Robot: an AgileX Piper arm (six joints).
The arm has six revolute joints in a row. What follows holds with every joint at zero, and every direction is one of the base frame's.
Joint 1 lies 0.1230 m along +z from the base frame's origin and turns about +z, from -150.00 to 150.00 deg.
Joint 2 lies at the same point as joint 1 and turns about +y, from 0.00 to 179.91 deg.
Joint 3 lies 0.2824 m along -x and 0.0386 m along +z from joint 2 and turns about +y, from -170.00 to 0.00 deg.
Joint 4 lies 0.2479 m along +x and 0.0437 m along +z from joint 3 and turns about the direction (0.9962, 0, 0.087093), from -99.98 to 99.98 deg.
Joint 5 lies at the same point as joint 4 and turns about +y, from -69.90 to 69.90 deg.
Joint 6 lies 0.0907 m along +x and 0.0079 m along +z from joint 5 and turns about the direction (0.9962, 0, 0.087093), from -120.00 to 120.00 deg.
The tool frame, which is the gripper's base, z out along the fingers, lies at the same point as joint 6; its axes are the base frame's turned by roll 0.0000, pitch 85.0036 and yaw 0.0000 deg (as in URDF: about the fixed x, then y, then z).
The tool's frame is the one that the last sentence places.
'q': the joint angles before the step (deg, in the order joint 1, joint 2, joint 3, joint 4, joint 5, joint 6). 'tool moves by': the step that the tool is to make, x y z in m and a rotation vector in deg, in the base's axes. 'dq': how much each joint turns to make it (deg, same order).
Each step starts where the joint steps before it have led.
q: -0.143 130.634 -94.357 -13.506 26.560 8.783
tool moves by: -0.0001 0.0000 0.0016 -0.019 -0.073 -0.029
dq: 0.006 -0.184 -0.031 -0.009 0.148 0.013
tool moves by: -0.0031 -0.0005 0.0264 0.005 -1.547 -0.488
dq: -0.012 -3.246 -0.083 0.267 1.828 -0.029
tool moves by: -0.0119 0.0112 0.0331 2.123 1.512 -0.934
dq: 1.242 -4.605 -0.067 3.216 6.249 -0.410
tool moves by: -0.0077 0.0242 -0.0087 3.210 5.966 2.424
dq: 2.409 0.467 0.067 5.820 5.087 -3.342
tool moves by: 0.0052 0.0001 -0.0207 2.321 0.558 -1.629
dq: -0.321 2.705 0.017 2.287 -2.286 0.507
